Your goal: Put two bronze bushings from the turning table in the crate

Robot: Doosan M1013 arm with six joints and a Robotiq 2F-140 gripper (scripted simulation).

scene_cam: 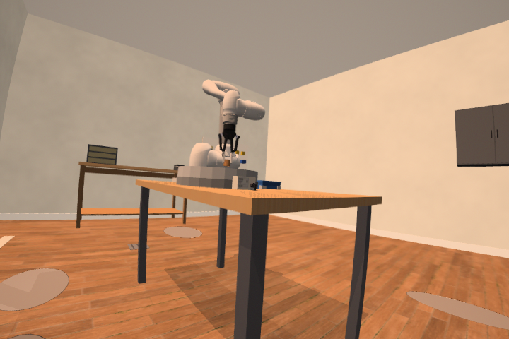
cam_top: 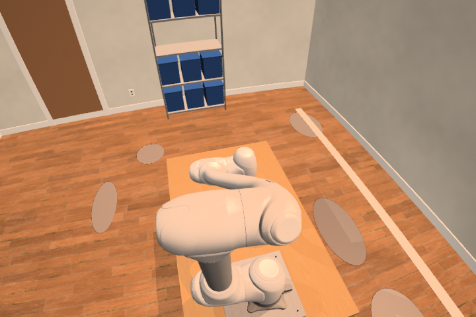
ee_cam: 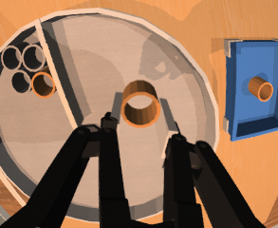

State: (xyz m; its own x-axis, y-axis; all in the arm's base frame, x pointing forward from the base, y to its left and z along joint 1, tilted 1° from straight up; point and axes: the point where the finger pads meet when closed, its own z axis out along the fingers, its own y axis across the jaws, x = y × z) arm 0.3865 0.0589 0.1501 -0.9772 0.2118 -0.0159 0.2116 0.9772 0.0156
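Now: hand 30 mm short of the crate, 240 mm to the right of it and 150 mm above it. From my hand the other things lie so: round grey turning table 100 mm ahead, 90 mm to the right, 120 mm below.
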